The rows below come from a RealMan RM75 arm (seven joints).
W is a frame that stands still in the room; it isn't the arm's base.
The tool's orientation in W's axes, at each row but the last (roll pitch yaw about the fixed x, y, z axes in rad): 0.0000, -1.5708, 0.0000; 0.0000, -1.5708, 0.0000; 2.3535, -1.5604, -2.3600; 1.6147, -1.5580, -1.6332
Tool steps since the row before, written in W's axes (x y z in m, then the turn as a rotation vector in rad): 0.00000, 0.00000, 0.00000, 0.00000, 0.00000, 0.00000; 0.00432, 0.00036, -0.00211, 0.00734, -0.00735, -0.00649; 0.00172, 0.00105, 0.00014, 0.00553, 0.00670, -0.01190; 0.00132, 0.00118, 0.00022, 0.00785, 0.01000, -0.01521
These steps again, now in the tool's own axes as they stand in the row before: 0.00000, 0.00000, 0.00000, 0.00000, 0.00000, 0.00000; -0.00211, 0.00036, -0.00432, -0.00649, -0.00735, -0.00734; 0.00012, 0.00106, -0.00171, -0.01199, 0.00665, -0.00540; 0.00020, 0.00121, -0.00130, -0.01534, 0.00995, -0.00766
